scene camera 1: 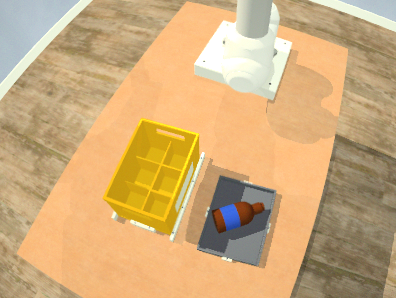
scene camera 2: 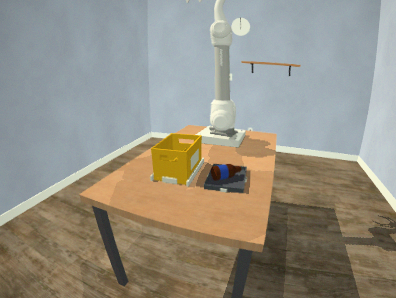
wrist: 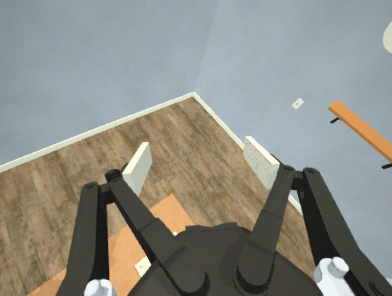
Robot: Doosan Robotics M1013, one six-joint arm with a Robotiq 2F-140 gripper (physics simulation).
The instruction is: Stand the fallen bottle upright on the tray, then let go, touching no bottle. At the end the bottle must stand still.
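Frame: origin at the arm's base, x right, y down, z ahead, level; millimetres.
Seen in the pictures: gripper, fingertip midpoint: (scene camera 2: 193,1) (wrist: 197,149); arm's base at its link origin: (scene camera 2: 224,133).
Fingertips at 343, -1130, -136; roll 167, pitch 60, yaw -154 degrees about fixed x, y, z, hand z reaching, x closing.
Note:
Pixels of each thing's top centre, then the offset from my fingertips to it, as dx, dy, dz. Level surfaces: height alone.
- brown bottle at its top centre: (scene camera 1: 241,210) (scene camera 2: 227,164) -593, +1103, +753
- dark grey tray at its top centre: (scene camera 1: 238,219) (scene camera 2: 227,174) -597, +1156, +763
- yellow crate at its top centre: (scene camera 1: 151,165) (scene camera 2: 178,141) -323, +1007, +790
- table at its surface level: dy +1182
A brown bottle (scene camera 1: 242,214) (scene camera 2: 231,171) with a blue label lies on its side on the dark grey tray (scene camera 1: 244,251) (scene camera 2: 214,188). In the scene camera 1 view its base points left and its neck points right, near the tray's right wall. My gripper (wrist: 197,149) is open and empty in the wrist view, its two pale pads wide apart, with floor and wall behind them. It is high above the table, far from the bottle; in the scene camera 2 view a small part of it shows at the top edge. The bottle does not show in the wrist view.
A yellow crate (scene camera 1: 111,202) (scene camera 2: 170,167) with dividers stands on the table (scene camera 1: 90,220) (scene camera 2: 150,207) left of the tray, with white holders at its base. The arm's white base (scene camera 1: 207,71) (scene camera 2: 226,140) is at the back. A wooden shelf (scene camera 2: 270,64) (wrist: 362,127) is on the wall.

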